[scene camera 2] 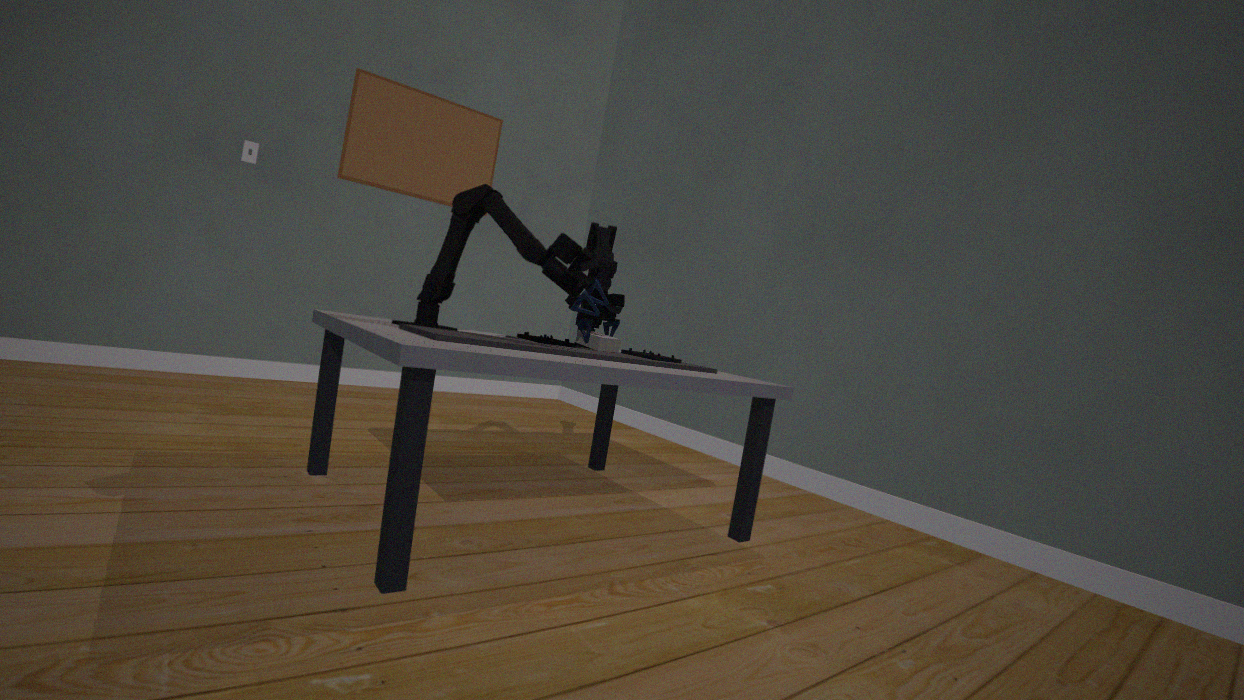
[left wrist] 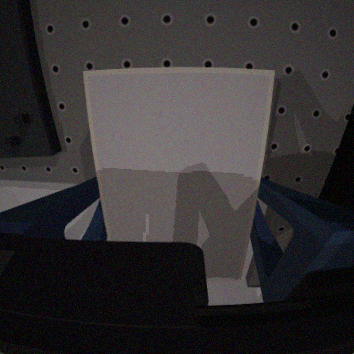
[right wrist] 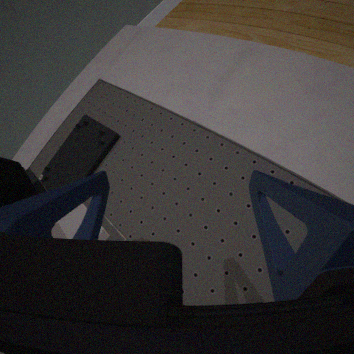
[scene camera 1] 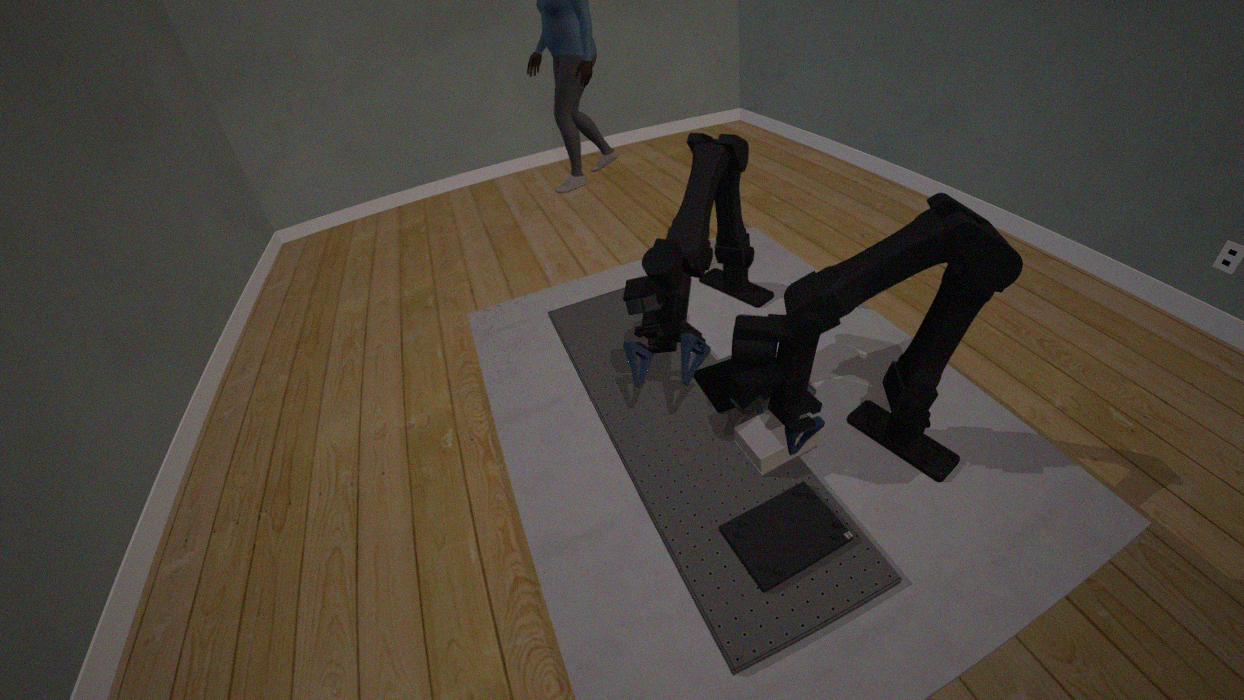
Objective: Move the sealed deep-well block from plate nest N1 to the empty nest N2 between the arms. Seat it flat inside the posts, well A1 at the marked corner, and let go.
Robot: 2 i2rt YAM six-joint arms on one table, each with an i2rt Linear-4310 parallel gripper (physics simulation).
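Frame: origin at the left arm's base, x ahead, y left, z up, level; metres.
Where they show: left gripper, fingertip midpoint: (left wrist: 178, 178) (scene camera 1: 778, 437); right gripper, fingertip midpoint: (scene camera 2: 603, 309) (right wrist: 178, 178) (scene camera 1: 660, 385); left arm's base, link origin: (scene camera 1: 900, 440); right arm's base, link origin: (scene camera 1: 735, 288).
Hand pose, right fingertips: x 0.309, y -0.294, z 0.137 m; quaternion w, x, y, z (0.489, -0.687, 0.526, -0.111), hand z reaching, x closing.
Each offset is from my right fingertips to the centre of the thing. "pt": to the spot under its first point. Level surfaces: height alone.
The sealed deep-well block @[dx -0.130, dy +0.152, dz -0.096 m] (scene camera 1: 758, 442) (left wrist: 179, 133) (scene camera 2: 601, 342) is a white box with a plain flat top. My left gripper (scene camera 1: 787, 432) (left wrist: 178, 178) (scene camera 2: 596, 327) is shut on it by its two long sides and holds it low over the grey perforated board @[dz -0.124 m] (scene camera 1: 661, 488) (left wrist: 211, 42). The block is between two dark nest plates: one @[dx -0.006, dy +0.283, dz -0.113 m] (scene camera 1: 782, 535) bare near the board's front end, the other @[dx -0.202, dy -0.007, dz -0.113 m] (scene camera 1: 708, 382) partly hidden under my left wrist. My right gripper (scene camera 1: 665, 357) (right wrist: 178, 178) is open and empty above the board farther back.
The board lies on a white table top (scene camera 1: 539, 435) (scene camera 2: 486, 359). The arm bases (scene camera 1: 900, 443) (scene camera 1: 735, 285) stand on the table's right side. A person (scene camera 1: 569, 78) walks on the wooden floor behind. A dark nest plate @[pt dx +0.009, dy +0.268, dz -0.112 m] (right wrist: 81, 151) shows in the right wrist view.
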